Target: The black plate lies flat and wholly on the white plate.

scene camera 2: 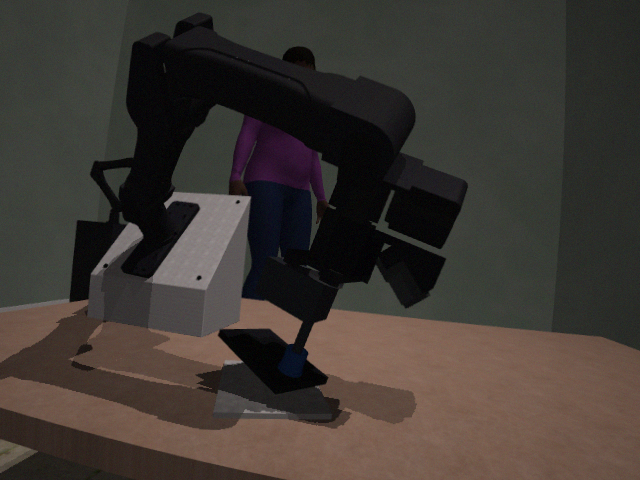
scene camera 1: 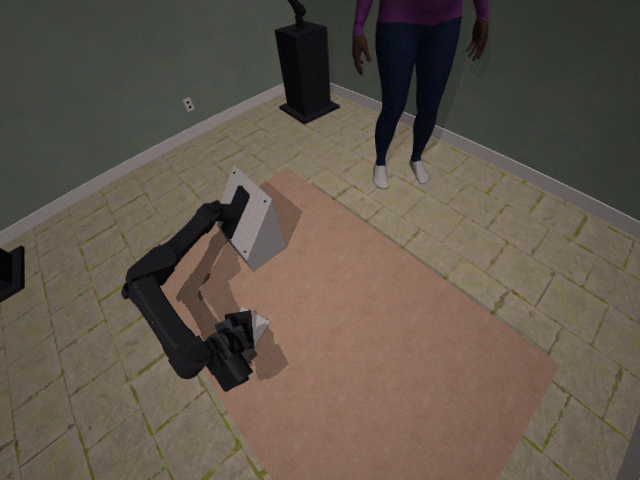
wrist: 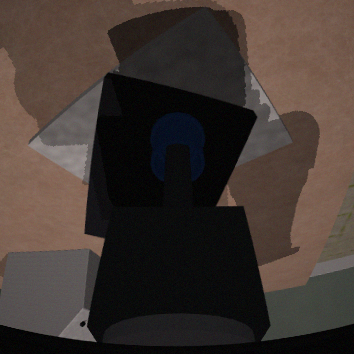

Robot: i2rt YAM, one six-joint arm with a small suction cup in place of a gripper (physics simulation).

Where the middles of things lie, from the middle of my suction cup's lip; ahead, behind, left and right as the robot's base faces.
Now: suction cup 30 mm past the black plate [scene camera 2: 261, 350] and 20 mm to the right of it.
